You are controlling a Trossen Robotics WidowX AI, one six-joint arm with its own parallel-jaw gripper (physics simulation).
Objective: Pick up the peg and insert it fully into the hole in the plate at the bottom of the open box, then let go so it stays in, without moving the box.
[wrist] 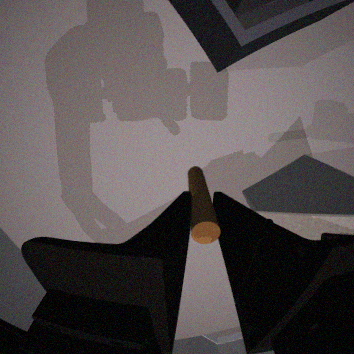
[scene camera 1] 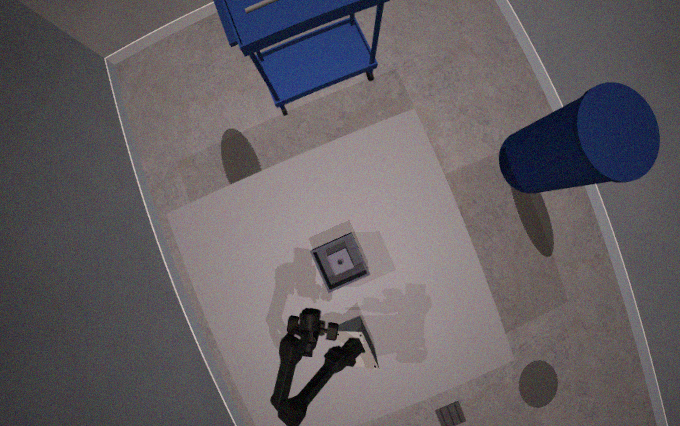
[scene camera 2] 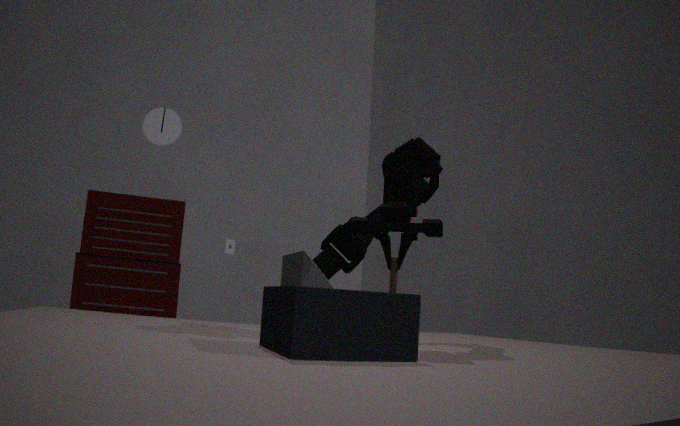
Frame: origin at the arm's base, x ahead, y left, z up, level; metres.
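Where they show: gripper, fingertip midpoint: (wrist: 201, 198) (scene camera 2: 393, 270); arm's base, link origin: (scene camera 1: 357, 344) (scene camera 2: 314, 275).
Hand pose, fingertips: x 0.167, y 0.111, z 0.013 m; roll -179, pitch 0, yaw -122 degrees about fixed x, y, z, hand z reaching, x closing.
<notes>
Each offset is from my fingertips to the top centre of the thing.
The peg @[dx -0.004, dy +0.003, dz +0.025 m] (scene camera 2: 393, 280) (wrist: 202, 207) is a brown round rod with an orange-brown end. My gripper (scene camera 2: 394, 263) (wrist: 201, 198) is shut on its upper part and holds it roughly upright. In the second scene view the box hides the peg's lower end; from above, the arm hides the peg. The open dark box @[dx +0.165, dy -0.177, dz -0.053 m] (scene camera 1: 321, 269) (scene camera 2: 351, 326) (wrist: 215, 50) stands apart from the peg, beyond it in the wrist view. A pale plate @[dx +0.165, dy -0.177, dz -0.090 m] (scene camera 1: 347, 268) with a small dark hole (scene camera 1: 340, 261) lies at the box's bottom. The hole does not show in the wrist view.
A grey wedge-shaped block (scene camera 1: 357, 323) (scene camera 2: 295, 270) (wrist: 302, 187) stands beside the arm, to the right of the peg in the wrist view. A blue cart (scene camera 1: 311, 26), a blue cylinder (scene camera 1: 617, 132) and a red cabinet (scene camera 2: 130, 235) stand farther off.
</notes>
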